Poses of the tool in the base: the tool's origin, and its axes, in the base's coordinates. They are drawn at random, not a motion.
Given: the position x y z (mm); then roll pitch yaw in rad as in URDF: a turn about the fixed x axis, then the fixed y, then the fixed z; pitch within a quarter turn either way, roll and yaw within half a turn.
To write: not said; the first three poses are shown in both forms.
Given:
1: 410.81, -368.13, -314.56, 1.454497, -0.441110, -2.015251
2: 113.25, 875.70, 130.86, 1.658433, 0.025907, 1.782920
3: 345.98, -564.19, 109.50, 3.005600, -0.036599, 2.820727
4: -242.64, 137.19, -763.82, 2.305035, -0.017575, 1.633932
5: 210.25, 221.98, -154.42, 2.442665, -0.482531, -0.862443
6: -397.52, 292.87, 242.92, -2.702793, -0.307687, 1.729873
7: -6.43, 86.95, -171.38, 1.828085, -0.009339, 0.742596
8: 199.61, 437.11, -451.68, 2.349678, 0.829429, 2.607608
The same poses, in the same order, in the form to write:
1: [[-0.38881, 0.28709, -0.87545, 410.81], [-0.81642, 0.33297, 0.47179, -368.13], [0.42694, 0.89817, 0.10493, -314.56], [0, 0, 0, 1]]
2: [[-0.21047, 0.08013, 0.97431, 113.25], [0.97726, 0.04365, 0.20751, 875.70], [-0.02590, 0.99583, -0.08750, 130.86], [0, 0, 0, 1]]
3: [[-0.94833, 0.31718, 0.00836, 345.98], [0.31518, 0.93864, 0.14009, -564.19], [0.03659, 0.13548, -0.99010, 109.50], [0, 0, 0, 1]]
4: [[-0.06308, 0.66951, 0.74012, -242.64], [0.99785, 0.02925, 0.05859, 137.19], [0.01757, 0.74223, -0.66992, -763.82], [0, 0, 0, 1]]
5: [[0.57630, -0.77560, -0.25751, 210.25], [-0.67272, -0.27131, -0.68835, 221.98], [0.46402, 0.56994, -0.67813, -154.42], [0, 0, 0, 1]]
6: [[-0.15097, 0.87345, -0.46292, -397.52], [0.94100, 0.27044, 0.20340, 292.87], [0.30286, -0.40490, -0.86275, 242.92], [0, 0, 0, 1]]
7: [[0.73668, 0.16541, 0.65570, -6.43], [0.67617, -0.19357, -0.71086, 86.95], [0.00934, 0.96704, -0.25445, -171.38], [0, 0, 0, 1]]
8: [[-0.58129, -0.09429, 0.80822, 199.61], [0.34370, 0.87185, 0.34892, 437.11], [-0.73755, 0.48061, -0.47439, -451.68], [0, 0, 0, 1]]
